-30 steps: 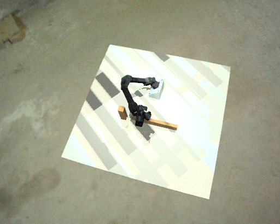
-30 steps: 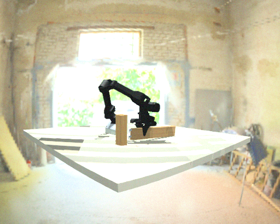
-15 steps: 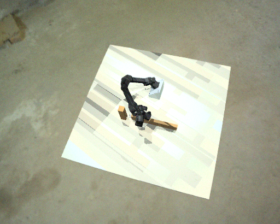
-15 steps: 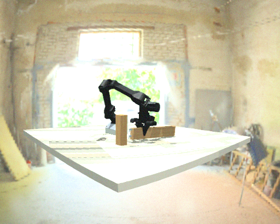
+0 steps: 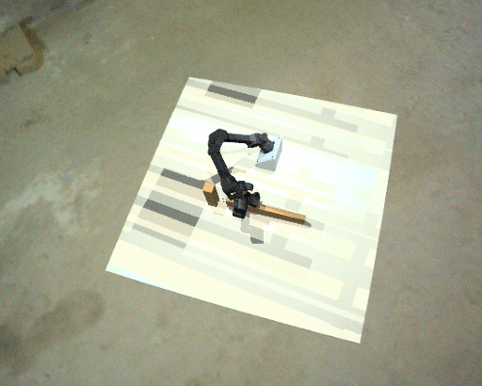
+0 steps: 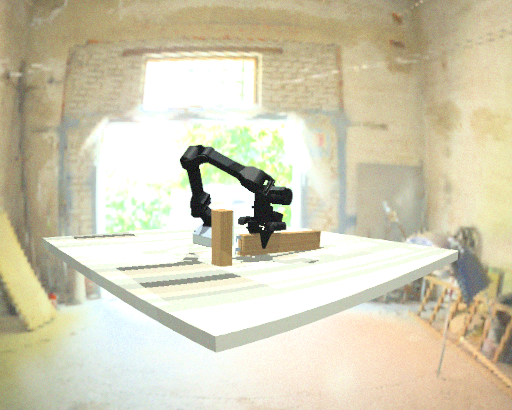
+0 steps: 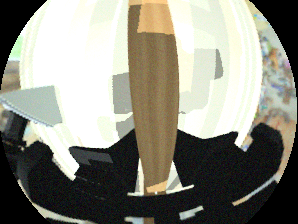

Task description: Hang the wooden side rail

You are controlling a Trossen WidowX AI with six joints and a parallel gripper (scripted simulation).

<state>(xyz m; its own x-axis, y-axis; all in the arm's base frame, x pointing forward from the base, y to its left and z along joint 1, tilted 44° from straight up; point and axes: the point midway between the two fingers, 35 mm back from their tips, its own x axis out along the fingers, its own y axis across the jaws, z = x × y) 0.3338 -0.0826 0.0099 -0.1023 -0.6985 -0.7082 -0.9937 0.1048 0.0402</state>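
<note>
Now: the wooden headboard post 17 cm to the right of my gripper tip, 4 cm above it and 1 cm behind it.
</note>
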